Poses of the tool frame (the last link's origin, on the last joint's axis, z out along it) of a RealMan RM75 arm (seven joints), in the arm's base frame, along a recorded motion.
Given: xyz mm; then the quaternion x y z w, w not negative.
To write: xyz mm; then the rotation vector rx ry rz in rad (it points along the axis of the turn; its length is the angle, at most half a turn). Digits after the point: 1 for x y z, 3 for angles.
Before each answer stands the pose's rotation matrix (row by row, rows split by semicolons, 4 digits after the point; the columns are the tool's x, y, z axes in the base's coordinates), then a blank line. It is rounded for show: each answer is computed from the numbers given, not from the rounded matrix.
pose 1, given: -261.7 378.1 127.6 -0.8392 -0.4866 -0.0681 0.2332
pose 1, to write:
0.5172 0.8484 -0.1126; 0.7849 -0.4177 0.4577; 0.3412 -0.3251 -0.8820

-261.7 378.1 127.6 -2.305 -1.336 -0.187
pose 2, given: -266.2 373.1 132.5 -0.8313 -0.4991 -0.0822 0.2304
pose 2, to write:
0.4883 0.8677 -0.0933; 0.7919 -0.3956 0.4651; 0.3667 -0.3010 -0.8803

-266.2 373.1 132.5 -2.287 -1.373 -0.226
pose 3, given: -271.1 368.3 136.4 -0.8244 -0.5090 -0.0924 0.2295
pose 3, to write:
0.4647 0.8817 -0.0813; 0.7969 -0.3765 0.4725; 0.3860 -0.2844 -0.8776

-271.1 368.3 136.4 -2.269 -1.401 -0.254
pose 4, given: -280.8 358.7 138.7 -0.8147 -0.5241 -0.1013 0.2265
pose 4, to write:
0.4301 0.8999 -0.0724; 0.8081 -0.3480 0.4753; 0.4025 -0.2629 -0.8769

-280.8 358.7 138.7 -2.246 -1.445 -0.279
